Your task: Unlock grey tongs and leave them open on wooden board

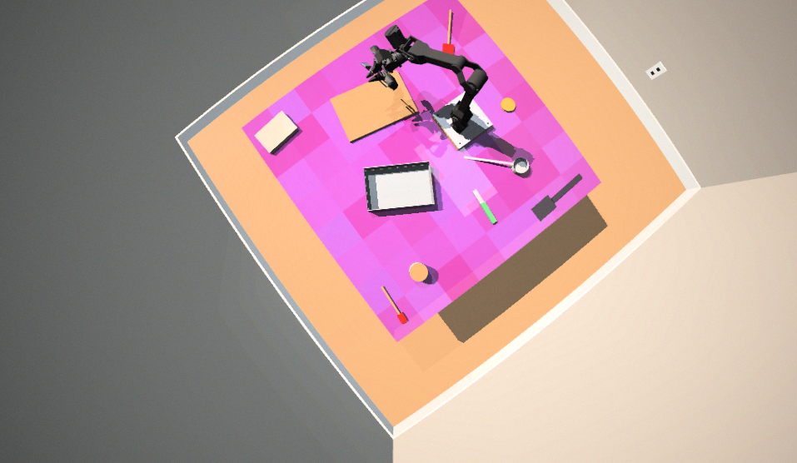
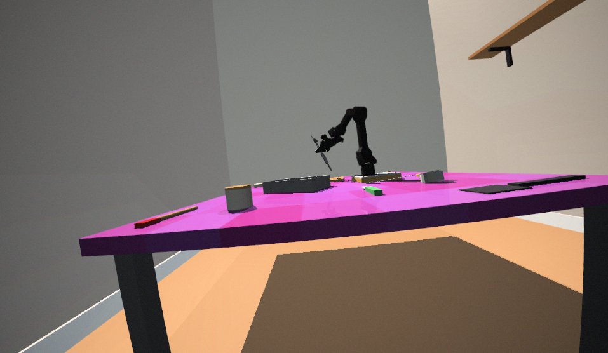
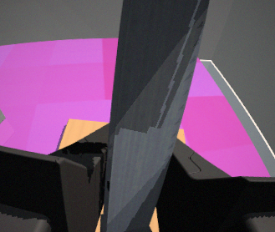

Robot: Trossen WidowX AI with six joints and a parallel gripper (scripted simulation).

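The wooden board is 10 mm to the left of my gripper tip and 220 mm below it. The rest, counted from my gripper tip: beige block: 420 mm ahead, 230 mm to the right, 210 mm below; green-ended tool: 30 mm behind, 720 mm to the left, 220 mm below; roasting tin: 200 mm ahead, 380 mm to the left, 200 mm below.
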